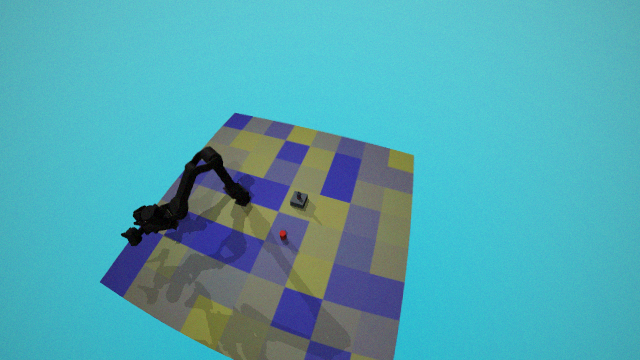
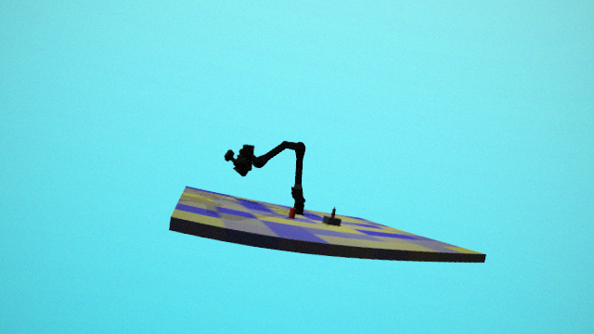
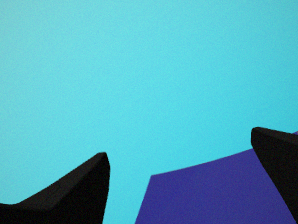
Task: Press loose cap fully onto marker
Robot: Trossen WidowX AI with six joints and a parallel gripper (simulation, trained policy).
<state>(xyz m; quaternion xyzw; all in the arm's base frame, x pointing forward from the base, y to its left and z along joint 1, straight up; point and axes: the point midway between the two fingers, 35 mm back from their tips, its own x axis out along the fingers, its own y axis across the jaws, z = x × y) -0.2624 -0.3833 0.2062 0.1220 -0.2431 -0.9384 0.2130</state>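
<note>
The red cap lies 57 cm ahead of my gripper tip, 28 cm to the left of it and 18 cm below it. Also, from my gripper tip: grey holder block: 57 cm ahead, 49 cm to the left, 19 cm below.
</note>
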